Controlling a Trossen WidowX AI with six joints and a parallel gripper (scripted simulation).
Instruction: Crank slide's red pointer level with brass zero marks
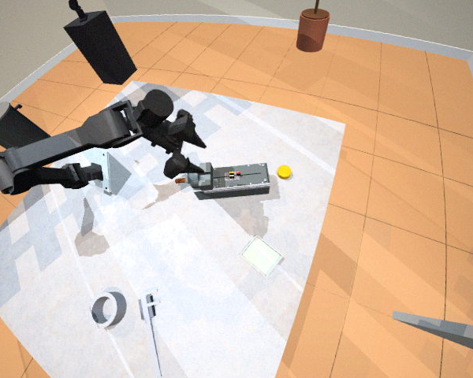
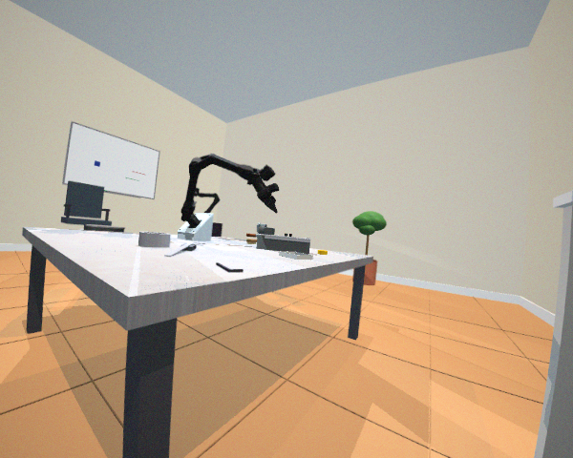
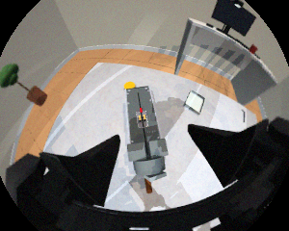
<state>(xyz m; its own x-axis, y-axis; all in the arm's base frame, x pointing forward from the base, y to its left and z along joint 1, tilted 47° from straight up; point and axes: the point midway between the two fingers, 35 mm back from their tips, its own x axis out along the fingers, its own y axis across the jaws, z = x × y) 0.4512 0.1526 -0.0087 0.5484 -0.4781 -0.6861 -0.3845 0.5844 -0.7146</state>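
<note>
Right now the orange-brown crank handle is 140 mm below my gripper tip, 120 mm behind it and 30 mm to the right of it. Also, from my gripper tip: pale square tile (230 mm ahead, 190 mm below, 170 mm to the right); then red pointer (110 mm below, 80 mm ahead, 40 mm to the left); then yellow disc (220 mm ahead, 190 mm below, 140 mm to the left).
</note>
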